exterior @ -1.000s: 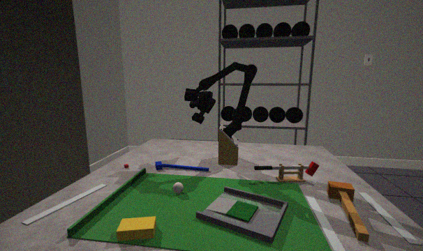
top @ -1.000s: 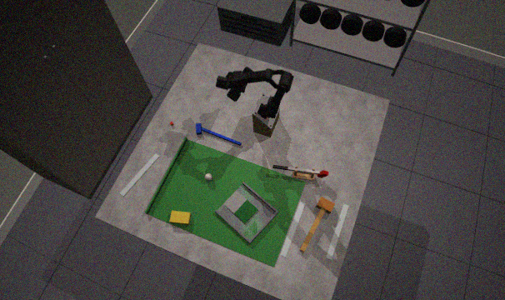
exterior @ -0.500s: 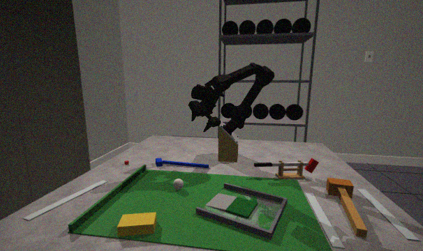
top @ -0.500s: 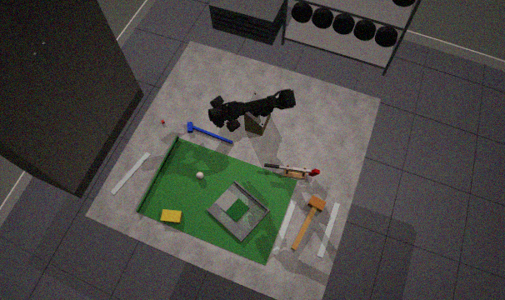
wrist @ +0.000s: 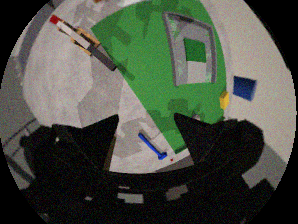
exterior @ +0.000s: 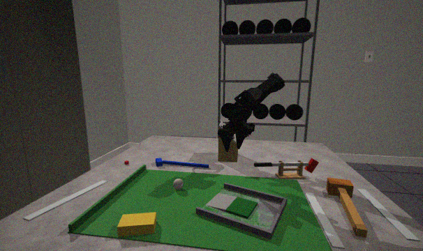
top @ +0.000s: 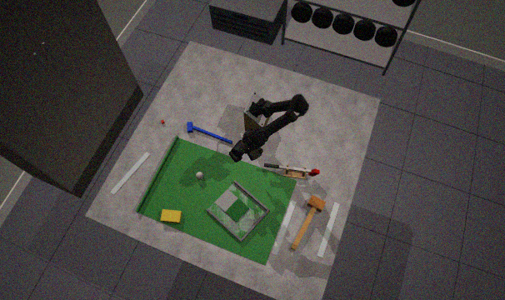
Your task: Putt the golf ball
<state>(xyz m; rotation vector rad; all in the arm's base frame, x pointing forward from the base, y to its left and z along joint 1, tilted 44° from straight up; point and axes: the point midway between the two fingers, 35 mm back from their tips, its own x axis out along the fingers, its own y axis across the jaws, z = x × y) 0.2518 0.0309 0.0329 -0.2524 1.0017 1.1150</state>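
My gripper tip is now 10 cm past the blue putter, 28 cm to the left of it and 12 cm above it. From my gripper tip the other things lie so: wooden stand: 4 cm behind, 27 cm to the left, 9 cm below; green mat: 22 cm ahead, 9 cm to the right, 13 cm below; red putter: 4 cm behind, 25 cm to the left, 7 cm below.
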